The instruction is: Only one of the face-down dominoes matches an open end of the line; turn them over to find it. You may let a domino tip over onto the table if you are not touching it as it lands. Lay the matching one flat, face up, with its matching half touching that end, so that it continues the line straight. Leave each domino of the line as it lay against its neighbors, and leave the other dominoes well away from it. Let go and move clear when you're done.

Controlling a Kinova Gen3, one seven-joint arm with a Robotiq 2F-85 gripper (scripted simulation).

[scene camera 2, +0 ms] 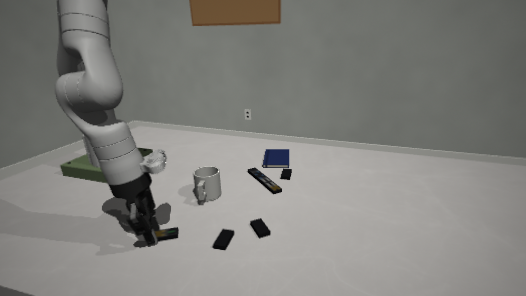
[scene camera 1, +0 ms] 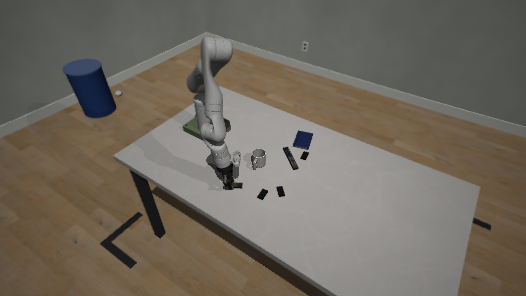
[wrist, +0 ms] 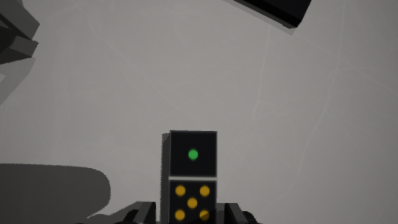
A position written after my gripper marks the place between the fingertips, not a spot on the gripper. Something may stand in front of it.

I see my gripper [scene camera 2: 154,236] and a white mug [scene camera 2: 211,186].
